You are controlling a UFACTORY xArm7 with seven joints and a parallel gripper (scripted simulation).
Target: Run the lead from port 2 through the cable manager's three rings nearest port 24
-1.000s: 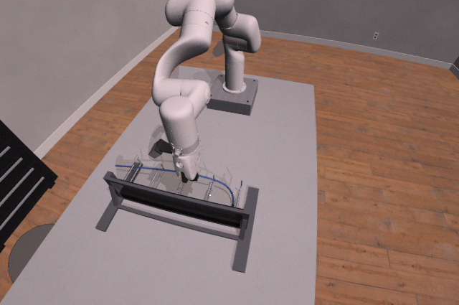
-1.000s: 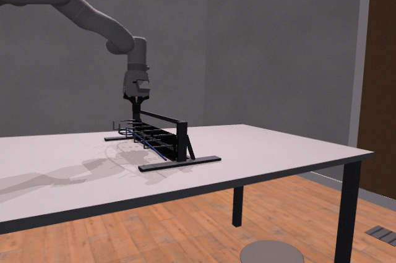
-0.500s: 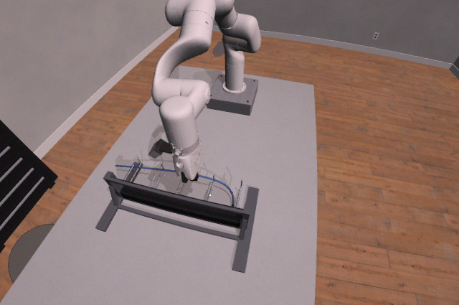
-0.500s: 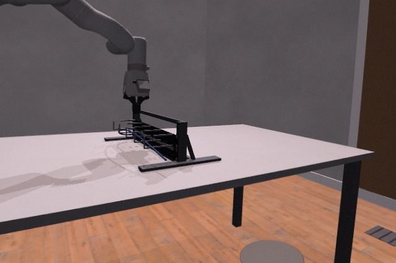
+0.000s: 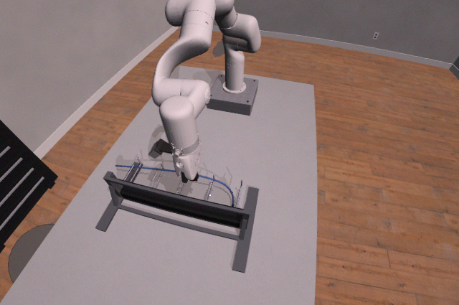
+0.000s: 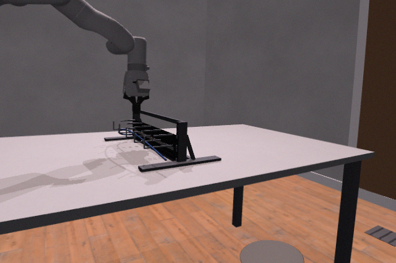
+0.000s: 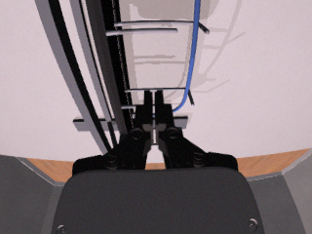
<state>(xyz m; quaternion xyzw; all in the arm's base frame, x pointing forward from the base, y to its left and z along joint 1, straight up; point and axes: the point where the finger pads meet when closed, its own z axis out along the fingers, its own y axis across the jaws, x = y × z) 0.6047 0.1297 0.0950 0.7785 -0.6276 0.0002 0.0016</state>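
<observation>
The rack lies 100 mm below my hand, 70 mm ahead of it and 40 mm to the right of it.
</observation>
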